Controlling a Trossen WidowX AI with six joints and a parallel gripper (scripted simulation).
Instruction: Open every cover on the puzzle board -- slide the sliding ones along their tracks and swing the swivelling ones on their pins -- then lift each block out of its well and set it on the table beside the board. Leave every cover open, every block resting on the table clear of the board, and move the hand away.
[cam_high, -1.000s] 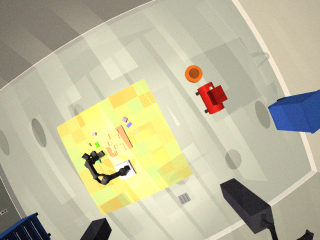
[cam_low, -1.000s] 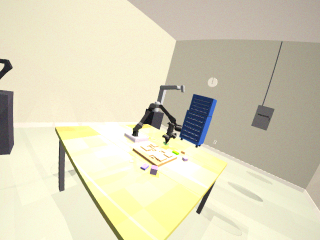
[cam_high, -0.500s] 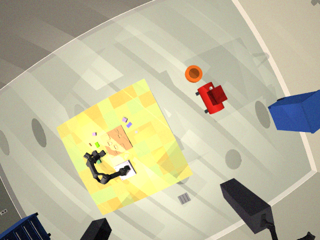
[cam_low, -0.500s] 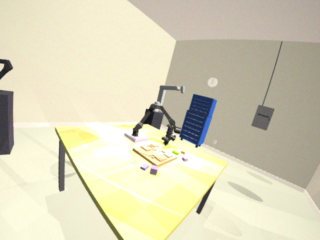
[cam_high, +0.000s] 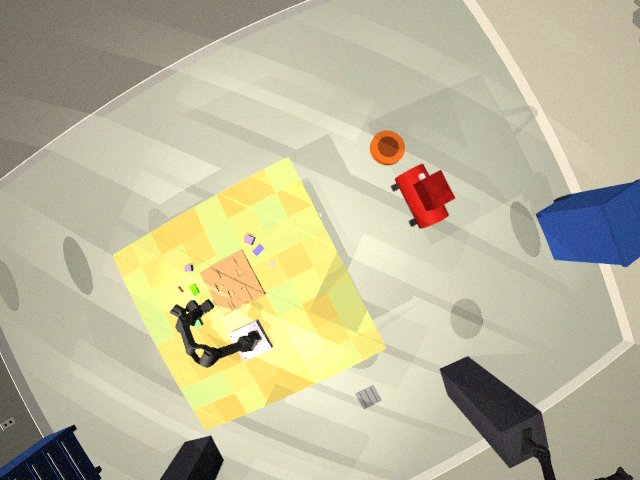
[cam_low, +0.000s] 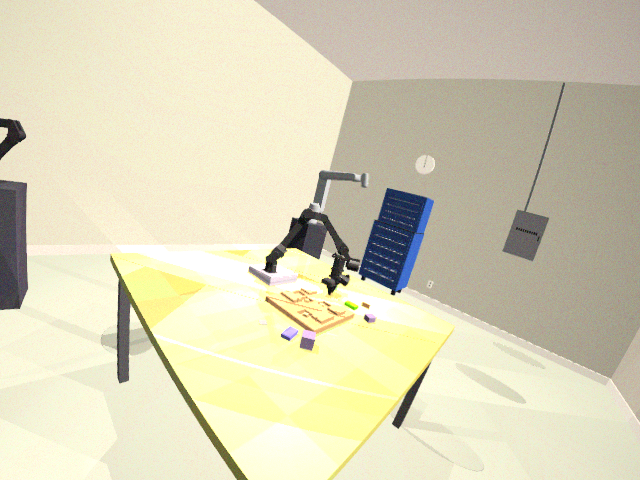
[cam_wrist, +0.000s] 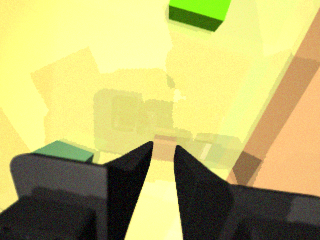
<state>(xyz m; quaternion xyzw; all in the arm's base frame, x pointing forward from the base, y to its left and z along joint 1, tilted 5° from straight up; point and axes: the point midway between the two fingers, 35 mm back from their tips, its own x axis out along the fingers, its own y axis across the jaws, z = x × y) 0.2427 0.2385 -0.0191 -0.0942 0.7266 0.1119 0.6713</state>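
My gripper tip is 20 cm to the left of the tan puzzle board, 8 cm short of it and 1 cm below it. Round my gripper tip: lilac block 26 cm ahead, 1 cm to the left; then brown block 16 cm ahead, 11 cm to the left.
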